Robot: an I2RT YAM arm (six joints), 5 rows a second.
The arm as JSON. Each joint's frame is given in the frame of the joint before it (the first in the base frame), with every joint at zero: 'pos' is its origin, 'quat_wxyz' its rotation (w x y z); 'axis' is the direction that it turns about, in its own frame. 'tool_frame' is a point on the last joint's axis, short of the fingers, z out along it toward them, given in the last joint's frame.
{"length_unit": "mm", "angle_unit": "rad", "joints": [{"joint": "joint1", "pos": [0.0, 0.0, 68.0], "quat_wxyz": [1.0, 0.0, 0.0, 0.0], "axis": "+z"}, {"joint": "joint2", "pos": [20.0, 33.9, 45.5], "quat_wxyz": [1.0, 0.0, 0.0, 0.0], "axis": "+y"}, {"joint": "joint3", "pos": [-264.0, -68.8, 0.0], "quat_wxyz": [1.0, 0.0, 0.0, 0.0], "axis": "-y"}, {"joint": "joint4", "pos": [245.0, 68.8, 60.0], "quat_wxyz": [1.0, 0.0, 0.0, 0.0], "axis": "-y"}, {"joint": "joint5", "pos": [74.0, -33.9, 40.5], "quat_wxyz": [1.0, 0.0, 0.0, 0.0], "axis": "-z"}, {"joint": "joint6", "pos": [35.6, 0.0, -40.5], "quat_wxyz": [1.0, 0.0, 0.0, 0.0], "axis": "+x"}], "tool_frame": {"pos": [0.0, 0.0, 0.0], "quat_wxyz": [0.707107, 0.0, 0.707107, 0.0]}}
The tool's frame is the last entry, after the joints.
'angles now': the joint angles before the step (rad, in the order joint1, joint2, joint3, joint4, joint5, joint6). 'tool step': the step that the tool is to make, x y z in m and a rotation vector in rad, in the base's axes. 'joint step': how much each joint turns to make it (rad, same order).
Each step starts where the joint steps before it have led.
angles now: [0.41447, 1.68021, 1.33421, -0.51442, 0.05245, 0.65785]
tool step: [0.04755, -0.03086, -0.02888, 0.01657, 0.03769, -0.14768]
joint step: [-0.11751, 0.15260, 0.07556, 0.04537, -0.00268, 0.04158]
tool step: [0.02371, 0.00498, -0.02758, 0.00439, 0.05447, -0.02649]
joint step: [-0.00532, 0.12624, 0.07167, 0.00232, -0.00303, 0.02900]
